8 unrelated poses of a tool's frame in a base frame.
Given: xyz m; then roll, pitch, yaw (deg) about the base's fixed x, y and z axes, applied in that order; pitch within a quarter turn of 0, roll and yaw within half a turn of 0.
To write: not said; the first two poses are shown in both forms.
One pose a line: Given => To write
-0.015 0.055 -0.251 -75.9 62.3 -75.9 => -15 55 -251 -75.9 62.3 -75.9
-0.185 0.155 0.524 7.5 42.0 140.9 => -185 155 524 7.5 42.0 140.9
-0.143 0.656 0.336 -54.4 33.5 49.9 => -143 656 336 -54.4 33.5 49.9
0.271 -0.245 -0.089 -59.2 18.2 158.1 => 271 -245 -89 -59.2 18.2 158.1
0.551 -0.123 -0.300 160.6 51.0 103.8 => 551 -123 -300 160.6 51.0 103.8
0.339 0.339 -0.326 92.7 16.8 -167.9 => 339 339 -326 92.7 16.8 -167.9
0.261 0.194 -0.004 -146.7 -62.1 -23.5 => 261 194 -4 -146.7 -62.1 -23.5
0.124 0.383 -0.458 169.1 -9.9 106.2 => 124 383 -458 169.1 -9.9 106.2
